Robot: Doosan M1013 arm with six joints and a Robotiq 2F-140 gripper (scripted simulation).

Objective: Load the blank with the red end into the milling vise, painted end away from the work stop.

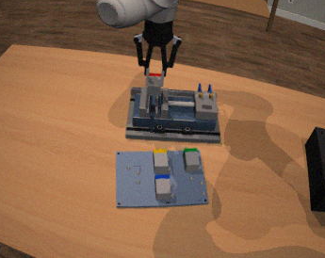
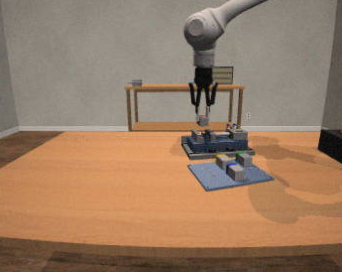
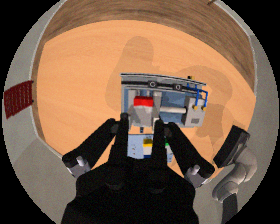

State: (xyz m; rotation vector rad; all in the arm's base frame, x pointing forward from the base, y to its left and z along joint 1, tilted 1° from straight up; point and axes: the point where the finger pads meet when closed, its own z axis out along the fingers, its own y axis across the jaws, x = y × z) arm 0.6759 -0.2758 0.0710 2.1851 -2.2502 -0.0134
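Right now the fixed jaw is 30 mm ahead of my hand, 10 mm to the left of it and 100 mm below it. Round my hand: yellow-ended blank: 20 mm behind, 200 mm to the left, 150 mm below; then milling vise: 70 mm behind, 10 mm to the left, 140 mm below; then hose block: 160 mm behind, 20 mm to the left, 100 mm below.
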